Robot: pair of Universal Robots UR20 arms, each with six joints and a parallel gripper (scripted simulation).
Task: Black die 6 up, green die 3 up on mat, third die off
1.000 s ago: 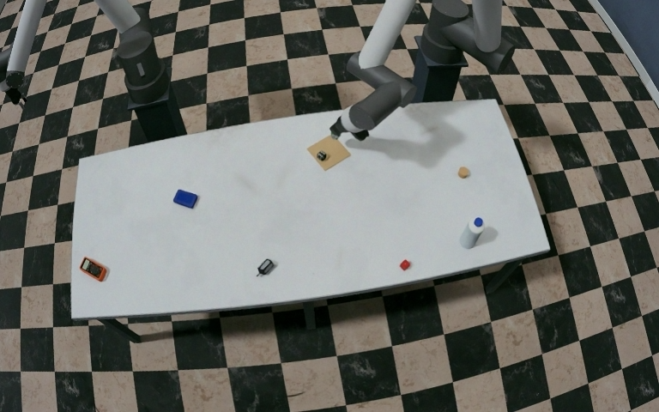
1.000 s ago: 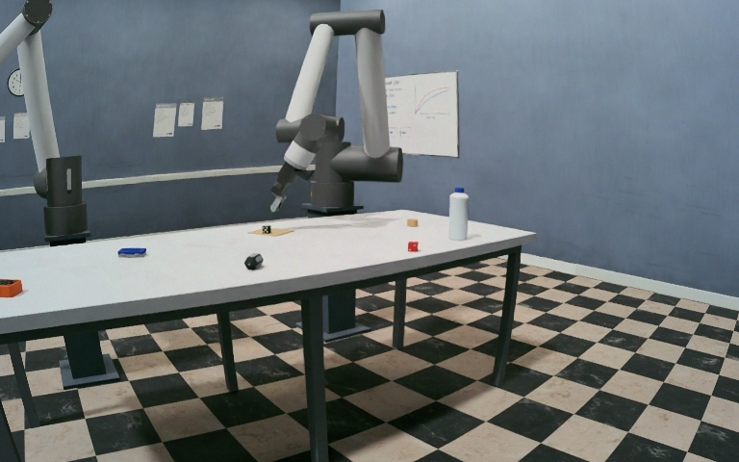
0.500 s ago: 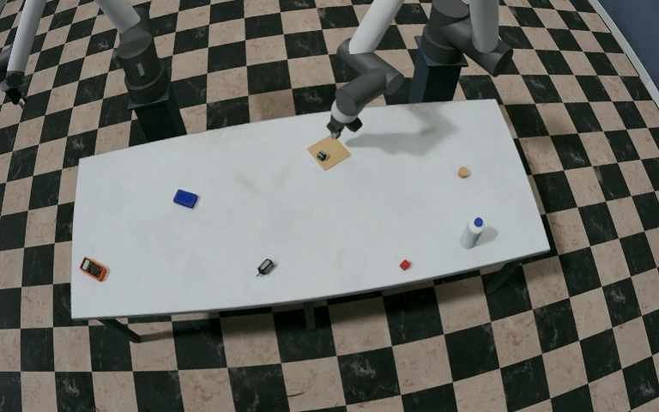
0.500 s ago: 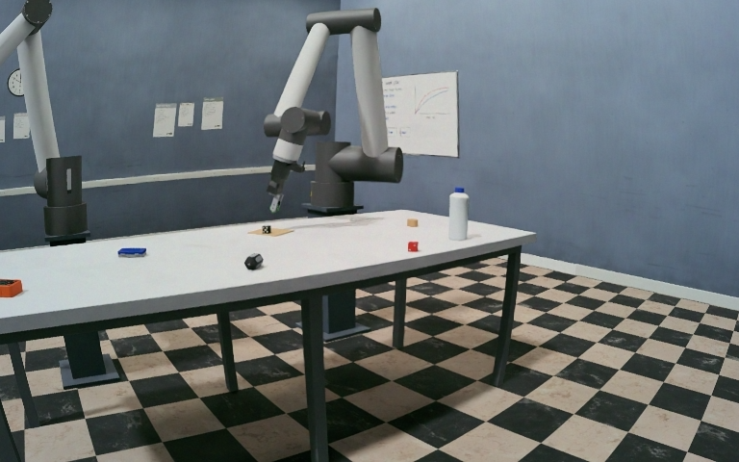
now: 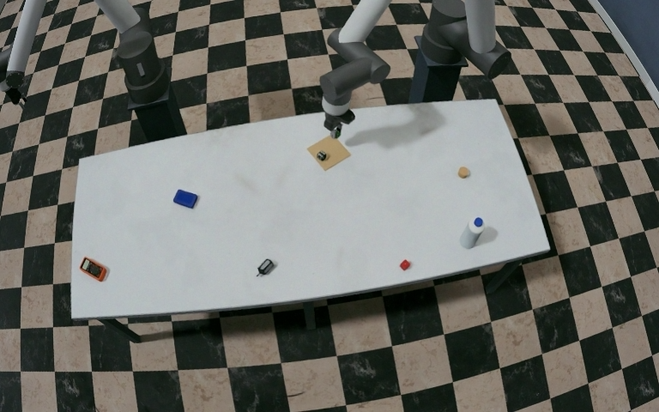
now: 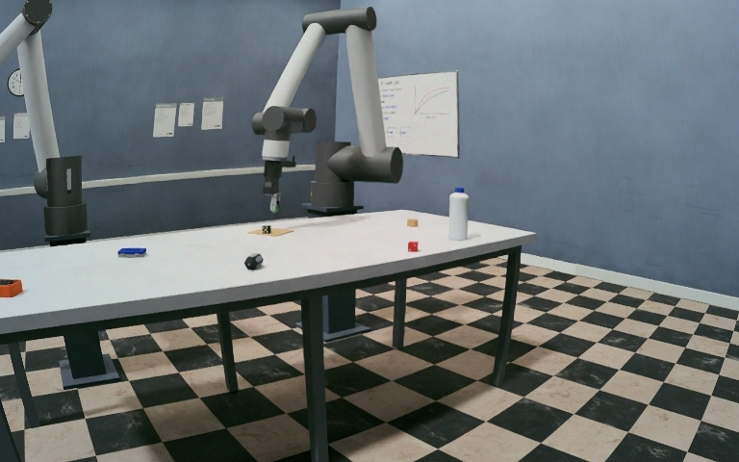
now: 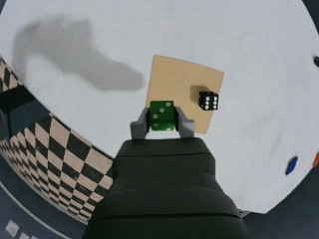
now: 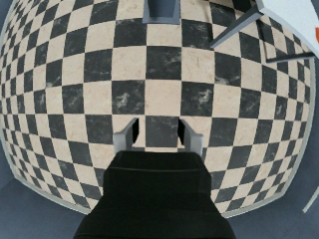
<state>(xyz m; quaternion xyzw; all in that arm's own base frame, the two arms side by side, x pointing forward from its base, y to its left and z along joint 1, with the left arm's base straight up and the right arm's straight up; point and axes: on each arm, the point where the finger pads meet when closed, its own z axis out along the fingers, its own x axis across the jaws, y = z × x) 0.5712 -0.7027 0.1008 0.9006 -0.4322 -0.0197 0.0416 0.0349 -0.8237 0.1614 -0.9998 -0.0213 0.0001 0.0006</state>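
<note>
Now: the green die 10 mm below my left hand. Round my left hand: tan mat: 100 mm below, 30 mm to the right, 30 mm ahead; tan block: 540 mm to the left, 220 mm ahead, 90 mm below; black die: 80 mm below, 70 mm to the right, 60 mm ahead.
</note>
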